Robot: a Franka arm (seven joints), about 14 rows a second.
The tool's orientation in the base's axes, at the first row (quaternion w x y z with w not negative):
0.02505 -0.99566 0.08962 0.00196
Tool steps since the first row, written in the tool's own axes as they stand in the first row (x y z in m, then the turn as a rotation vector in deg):
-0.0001 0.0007 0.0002 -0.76 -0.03 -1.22
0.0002 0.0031 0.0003 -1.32 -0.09 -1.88
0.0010 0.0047 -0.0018 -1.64 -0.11 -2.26
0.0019 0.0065 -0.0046 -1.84 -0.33 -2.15
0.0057 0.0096 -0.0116 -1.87 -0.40 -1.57
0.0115 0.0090 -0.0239 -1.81 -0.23 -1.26
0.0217 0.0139 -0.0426 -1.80 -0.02 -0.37
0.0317 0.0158 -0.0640 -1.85 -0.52 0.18
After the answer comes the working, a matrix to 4 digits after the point.
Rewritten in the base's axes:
-0.0002 -0.0007 -0.0002 -0.74 0.10 1.23
-0.0004 -0.0031 -0.0005 -1.28 0.23 1.89
0.0001 -0.0049 0.0016 -1.60 0.29 2.28
0.0007 -0.0070 0.0043 -1.75 0.54 2.18
0.0039 -0.0110 0.0111 -1.77 0.65 1.60
0.0097 -0.0121 0.0233 -1.74 0.49 1.28
0.0188 -0.0197 0.0417 -1.77 0.32 0.39
0.0283 -0.0244 0.0629 -1.73 0.85 -0.14

The tool's axes in the first row as the columns of a matrix, in the base's axes (rounded; the answer above uses it unrounded):
0.9839 -0.1786 0.0006
-0.1784 -0.9827 0.0502
-0.0084 -0.0495 -0.9987

